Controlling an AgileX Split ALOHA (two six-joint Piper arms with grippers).
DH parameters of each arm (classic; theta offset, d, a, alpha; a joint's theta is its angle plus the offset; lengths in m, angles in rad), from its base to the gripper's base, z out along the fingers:
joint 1: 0 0.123 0 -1.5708
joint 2: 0.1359 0 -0.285 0
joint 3: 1.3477 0 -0.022 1.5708
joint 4: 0 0.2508 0 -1.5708
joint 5: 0 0 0.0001 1.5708
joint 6: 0 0.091 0 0
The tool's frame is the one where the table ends.
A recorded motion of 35 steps. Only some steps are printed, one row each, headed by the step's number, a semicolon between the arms.
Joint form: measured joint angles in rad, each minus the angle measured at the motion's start. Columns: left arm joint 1, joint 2, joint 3, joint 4, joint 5, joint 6; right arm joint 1, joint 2, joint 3, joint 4, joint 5, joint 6.
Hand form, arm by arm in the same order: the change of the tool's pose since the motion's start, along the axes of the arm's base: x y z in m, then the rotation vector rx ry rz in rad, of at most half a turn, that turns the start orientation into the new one. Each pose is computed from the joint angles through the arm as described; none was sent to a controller.
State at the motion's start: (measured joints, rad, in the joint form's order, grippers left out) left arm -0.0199 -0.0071 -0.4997 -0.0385 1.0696 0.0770; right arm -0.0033 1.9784 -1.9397 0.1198 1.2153 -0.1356
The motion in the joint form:
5: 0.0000 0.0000 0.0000 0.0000 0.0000 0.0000; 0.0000 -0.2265 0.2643 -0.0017 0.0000 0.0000
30: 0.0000 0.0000 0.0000 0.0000 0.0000 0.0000; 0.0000 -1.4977 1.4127 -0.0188 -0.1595 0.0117
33: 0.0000 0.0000 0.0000 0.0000 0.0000 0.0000; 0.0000 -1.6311 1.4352 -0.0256 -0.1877 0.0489
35: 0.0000 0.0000 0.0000 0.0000 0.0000 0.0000; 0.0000 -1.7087 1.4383 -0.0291 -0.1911 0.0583
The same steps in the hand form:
5: 0.0000 0.0000 0.0000 0.0000 0.0000 0.0000; -0.0606 0.0001 0.0161 -0.0016 0.0378 -0.0001
30: 0.0000 0.0000 0.0000 0.0000 0.0000 0.0000; -0.3645 -0.0010 -0.0472 -0.0120 -0.2423 -0.0293
33: 0.0000 0.0000 0.0000 0.0000 0.0000 0.0000; -0.3825 -0.0016 -0.0445 0.0039 -0.3777 -0.0641
35: 0.0000 0.0000 0.0000 0.0000 0.0000 0.0000; -0.3940 -0.0019 -0.0418 0.0083 -0.4548 -0.0723

